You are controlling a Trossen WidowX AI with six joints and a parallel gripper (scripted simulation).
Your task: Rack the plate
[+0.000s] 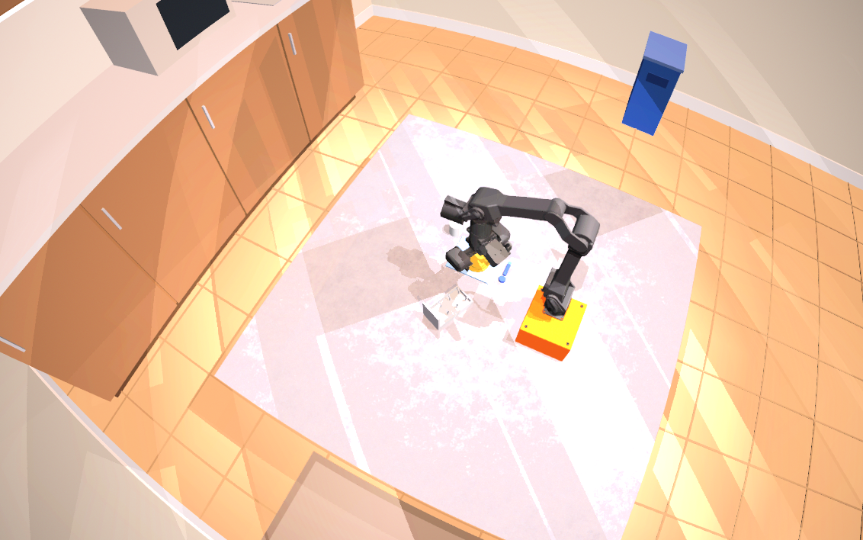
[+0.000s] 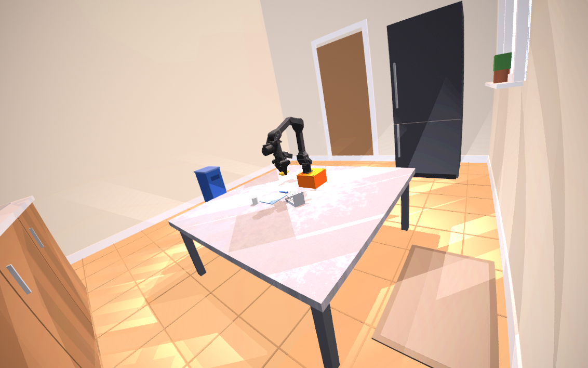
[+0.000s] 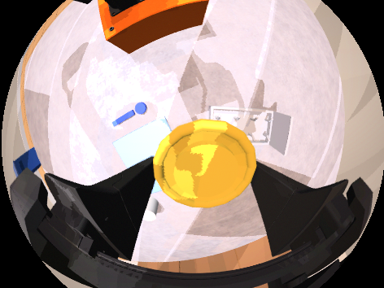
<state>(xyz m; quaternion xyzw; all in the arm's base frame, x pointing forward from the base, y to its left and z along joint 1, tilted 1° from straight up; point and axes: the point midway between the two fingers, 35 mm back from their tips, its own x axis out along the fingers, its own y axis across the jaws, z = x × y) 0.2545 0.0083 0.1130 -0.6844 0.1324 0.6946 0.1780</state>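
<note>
My gripper tip is now 15 cm above the grey dish rack, 9 cm to the right of it and 4 cm short of it. Round my gripper tip: light blue mat (17 cm below, 11 cm to the right, 4 cm ahead); blue spoon (17 cm below, 10 cm to the right, 6 cm behind); yellow plate (1 cm above).
</note>
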